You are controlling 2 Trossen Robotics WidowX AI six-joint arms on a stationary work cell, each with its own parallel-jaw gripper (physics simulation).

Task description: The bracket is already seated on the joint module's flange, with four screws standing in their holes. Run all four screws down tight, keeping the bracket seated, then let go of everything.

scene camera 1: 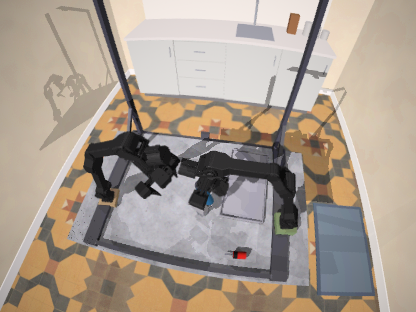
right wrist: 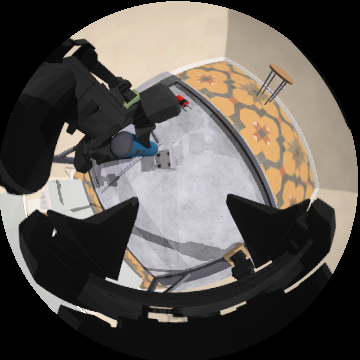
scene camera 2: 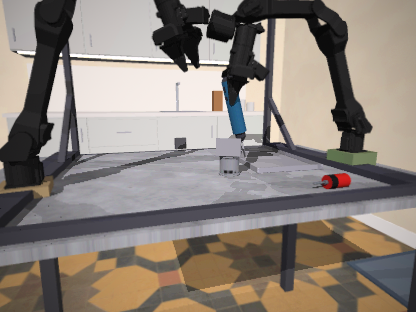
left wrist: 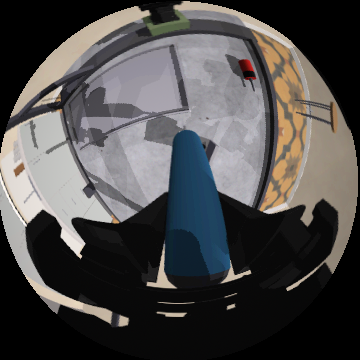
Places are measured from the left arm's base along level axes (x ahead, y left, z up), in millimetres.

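Pixels of known places: left gripper, fingertip midpoint: [scene camera 1: 201, 191] [right wrist: 140, 150] [scene camera 2: 230, 104] [left wrist: 190, 195]; right gripper, fingertip midpoint: [scene camera 1: 168, 186] [right wrist: 183, 200] [scene camera 2: 192, 70]; left arm's base at its link origin: [scene camera 1: 286, 222] [right wrist: 129, 96] [scene camera 2: 351, 150]; right arm's base at its link origin: [scene camera 1: 108, 196] [right wrist: 237, 256] [scene camera 2: 25, 183].
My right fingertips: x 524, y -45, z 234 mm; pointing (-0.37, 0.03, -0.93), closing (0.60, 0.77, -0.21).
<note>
For each thing: its top centre in the pictures, then the offset to it from my right fingertips. "*": a spot on its surface instead.
- blue driver at its top centre: [left wrist: 195, 301] [right wrist: 110, 128] [scene camera 2: 237, 74] dy -24, dx -140, dz -3 mm
- round joint module at its top centre: [scene camera 2: 229, 152] dy -21, dx -118, dz -225 mm
- black tool at its top centre: [scene camera 2: 330, 174] [left wrist: 252, 73] [right wrist: 183, 100] [scene camera 1: 235, 254] dy +196, dx -284, dz -255 mm
- shallow grey tray at a spot on its surface: [left wrist: 183, 80] * dy +15, dx -282, dz -273 mm
My left gripper [scene camera 1: 209, 196] [scene camera 2: 234, 91] [left wrist: 190, 195] is shut on a blue driver [scene camera 2: 235, 114] [right wrist: 146, 148], which leans slightly with its dark nose down. In scene camera 2 its thin bit shows at the right edge of the grey bracket [scene camera 2: 228, 145] [left wrist: 210, 149]; whether it touches a screw is unclear. The bracket sits on top of the round joint module [scene camera 2: 229, 165], which stands upright on the table. In the right wrist view dark spots mark the hole places on the bracket [right wrist: 163, 160]; screw depth cannot be told. My right gripper [scene camera 1: 168, 185] [scene camera 2: 190, 67] [right wrist: 183, 200] is open and empty, high up at the left.
A red and black tool [scene camera 1: 240, 255] [scene camera 2: 336, 181] [left wrist: 247, 69] [right wrist: 182, 101] with thin prongs lies near the front right of the table. A shallow grey tray [scene camera 1: 242, 219] [left wrist: 183, 80] lies right of the module in scene camera 1. Dark frame posts [scene camera 1: 295, 85] rise behind.
</note>
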